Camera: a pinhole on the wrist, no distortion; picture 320 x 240 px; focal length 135.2 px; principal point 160.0 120.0 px. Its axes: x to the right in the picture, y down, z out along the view. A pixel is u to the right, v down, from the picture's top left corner.
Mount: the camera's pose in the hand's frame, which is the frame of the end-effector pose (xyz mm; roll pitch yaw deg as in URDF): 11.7 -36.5 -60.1 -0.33 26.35 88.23
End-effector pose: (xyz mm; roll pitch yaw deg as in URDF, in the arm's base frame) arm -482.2 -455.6 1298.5 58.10 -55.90 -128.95
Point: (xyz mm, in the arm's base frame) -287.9 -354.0 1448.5
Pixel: 280.8 124.6
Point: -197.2 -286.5 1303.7
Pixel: 299.2 232.1
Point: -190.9 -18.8 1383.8
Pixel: 216.9 185.7
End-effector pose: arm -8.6 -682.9 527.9 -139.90 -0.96 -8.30
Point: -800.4 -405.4 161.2
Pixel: outside the picture
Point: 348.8 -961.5 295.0
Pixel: outside the picture
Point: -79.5 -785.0 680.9
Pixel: behind the camera
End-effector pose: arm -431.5 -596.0 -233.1 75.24 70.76 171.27
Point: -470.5 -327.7 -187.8
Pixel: 119.3 131.8
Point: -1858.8 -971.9 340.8
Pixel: outside the picture
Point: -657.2 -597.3 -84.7
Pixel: 301.1 174.7
